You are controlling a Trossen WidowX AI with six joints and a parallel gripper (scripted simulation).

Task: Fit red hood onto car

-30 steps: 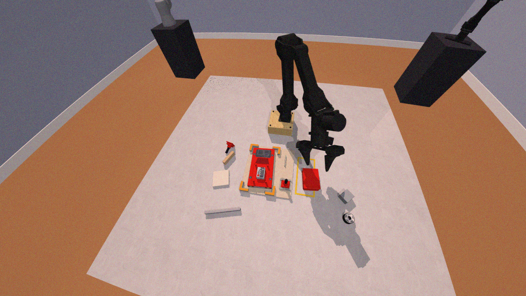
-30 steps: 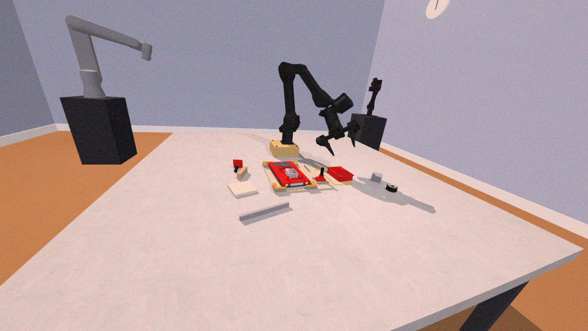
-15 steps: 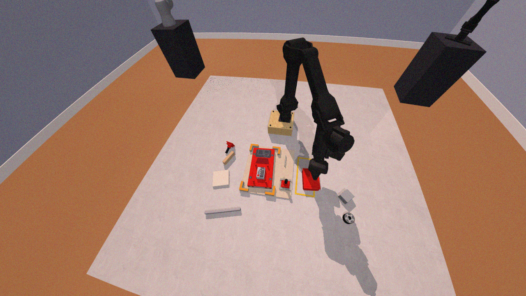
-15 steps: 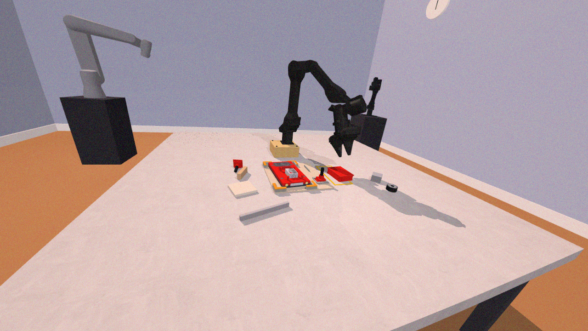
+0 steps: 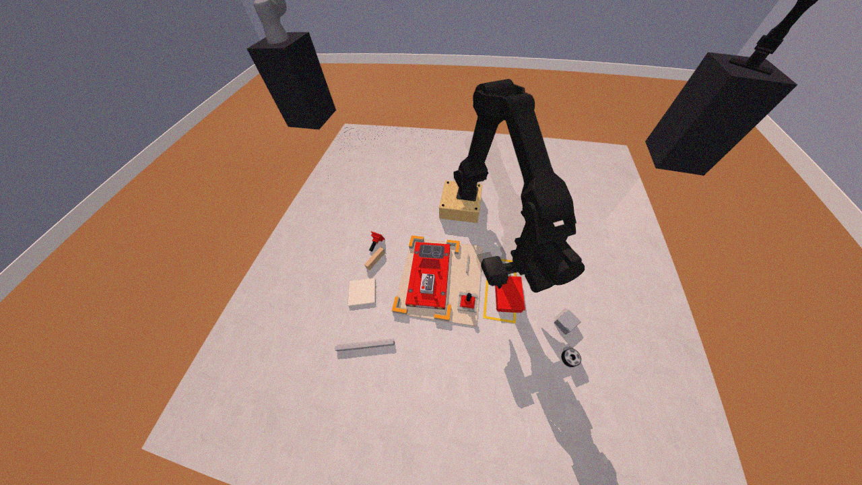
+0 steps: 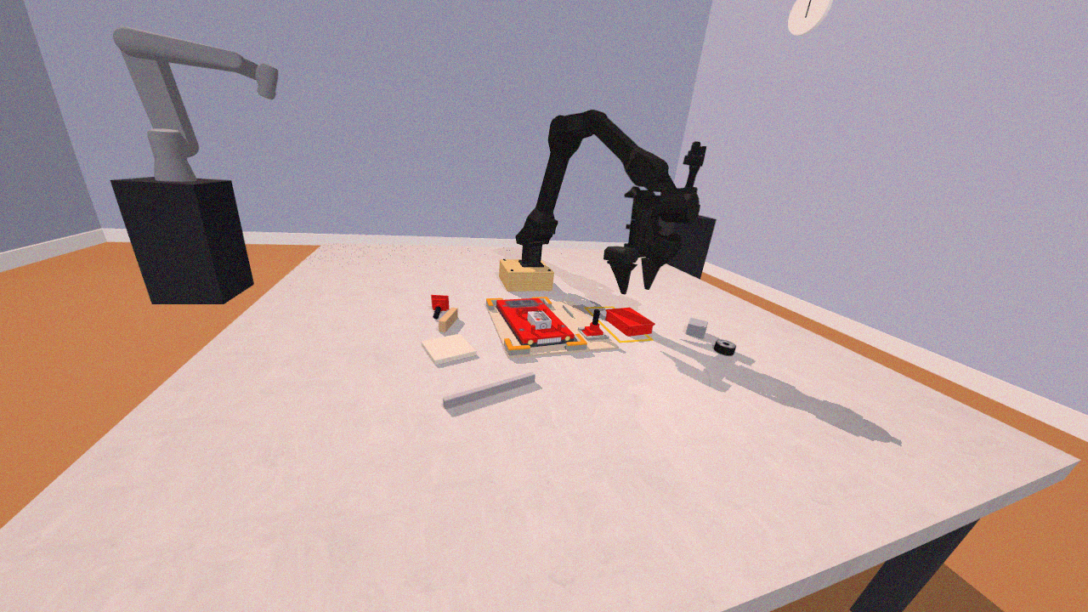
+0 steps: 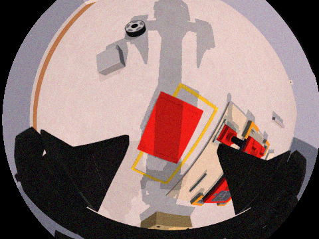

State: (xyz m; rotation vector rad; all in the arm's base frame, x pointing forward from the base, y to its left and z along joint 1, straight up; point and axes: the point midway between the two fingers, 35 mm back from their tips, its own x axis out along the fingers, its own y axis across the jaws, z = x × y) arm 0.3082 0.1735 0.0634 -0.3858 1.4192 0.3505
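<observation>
My gripper tip is 7 cm above the red hood. Round my gripper tip: grey block (15 cm to the left, 7 cm below, 4 cm ahead); black-and-white wheel (16 cm to the left, 13 cm ahead, 8 cm below); grey engine block (22 cm to the right, 6 cm below, 3 cm ahead).
</observation>
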